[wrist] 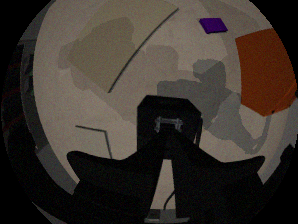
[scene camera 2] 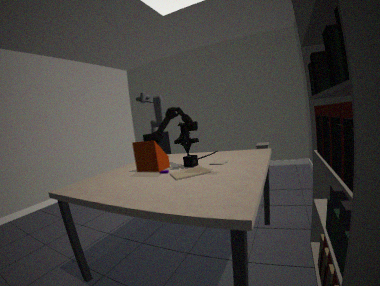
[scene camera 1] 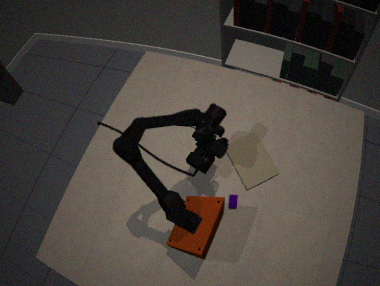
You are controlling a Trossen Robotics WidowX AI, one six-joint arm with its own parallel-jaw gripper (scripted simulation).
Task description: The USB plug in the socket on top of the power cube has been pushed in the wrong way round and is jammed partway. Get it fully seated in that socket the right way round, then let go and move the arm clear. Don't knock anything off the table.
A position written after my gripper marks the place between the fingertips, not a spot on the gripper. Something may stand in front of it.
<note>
I see my gripper (scene camera 1: pixel 206 154) and a power cube (wrist: pixel 150 108).
My gripper shows as well in the wrist view (wrist: pixel 168 133).
</note>
